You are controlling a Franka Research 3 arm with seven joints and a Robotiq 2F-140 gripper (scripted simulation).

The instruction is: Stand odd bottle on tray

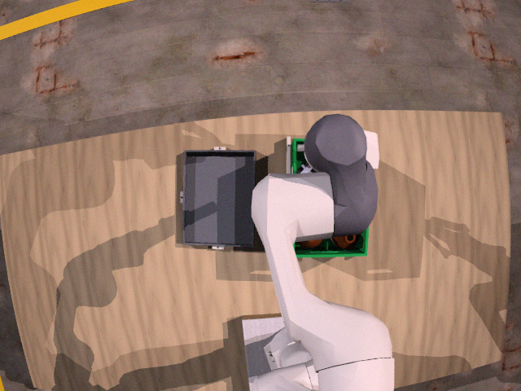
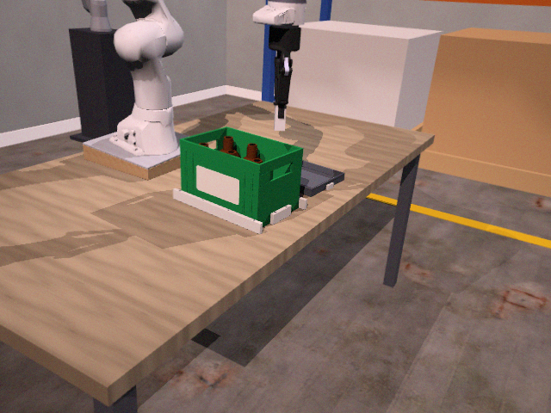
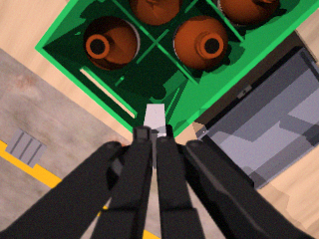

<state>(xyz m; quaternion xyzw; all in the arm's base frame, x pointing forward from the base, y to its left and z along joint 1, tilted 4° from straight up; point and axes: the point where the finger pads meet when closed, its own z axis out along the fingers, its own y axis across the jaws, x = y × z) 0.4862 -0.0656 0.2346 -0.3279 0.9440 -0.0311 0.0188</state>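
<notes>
Now: the green crate 170 mm below my hand, 90 mm behind it and 30 mm to the right of it. The rest, counted from my hand: dark grey tray: 240 mm to the left, 240 mm below, 60 mm behind; then brown bottle: 170 mm below, 90 mm to the right, 10 mm behind.
</notes>
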